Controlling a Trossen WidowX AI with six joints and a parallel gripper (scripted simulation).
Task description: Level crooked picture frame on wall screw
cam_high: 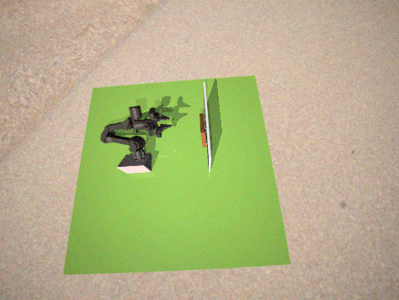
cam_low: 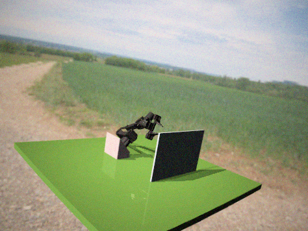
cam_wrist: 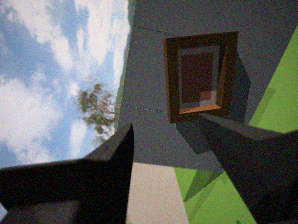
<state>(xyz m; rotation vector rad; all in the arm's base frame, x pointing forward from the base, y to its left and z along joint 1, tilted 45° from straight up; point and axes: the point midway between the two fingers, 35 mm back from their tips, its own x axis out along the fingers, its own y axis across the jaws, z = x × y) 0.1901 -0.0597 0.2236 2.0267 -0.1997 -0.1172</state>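
My gripper tip is 18 cm short of the picture frame, 9 cm above it and 4 cm to the left of it. Also, from my gripper tip: wall panel: 19 cm ahead, 10 cm below, 4 cm to the right.
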